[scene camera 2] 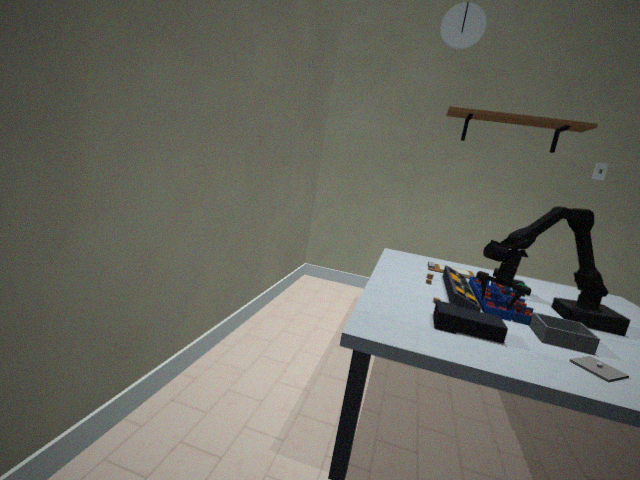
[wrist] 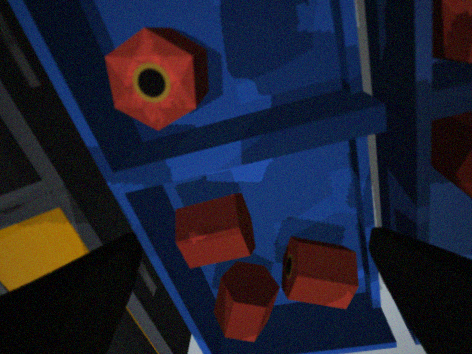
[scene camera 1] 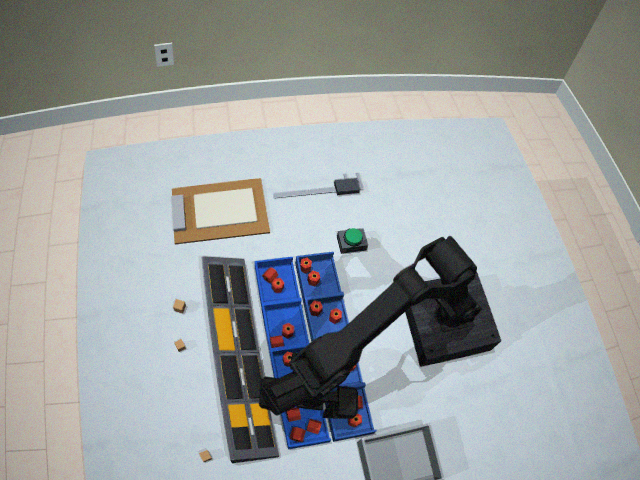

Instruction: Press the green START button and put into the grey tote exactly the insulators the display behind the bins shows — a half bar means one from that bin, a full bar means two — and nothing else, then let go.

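Observation:
My gripper (scene camera 2: 500,293) (wrist: 256,241) is open and empty above the end bin of the display-side row. Three red insulators (wrist: 215,230) (wrist: 320,272) (wrist: 246,300) lie in that bin, between and below the fingers in the wrist view. An upright insulator (wrist: 151,82) stands in the neighbouring bin. The display (scene camera 1: 223,260) shows a full yellow bar (scene camera 1: 223,329) in its second row and two half bars (scene camera 1: 237,415) (scene camera 1: 260,414) in its last row. The green START button (scene camera 1: 353,236) is beyond the bins. The grey tote (scene camera 1: 385,459) (scene camera 2: 563,338) shows no insulators in its visible part.
A black box (scene camera 2: 467,322) stands near the display's end. A flat plate with a knob (scene camera 2: 586,365) lies beside the tote. A clipboard (scene camera 1: 227,236), a caliper (scene camera 1: 347,186) and small wooden cubes (scene camera 1: 178,305) (scene camera 1: 205,455) lie around the bins. The arm hides some bins.

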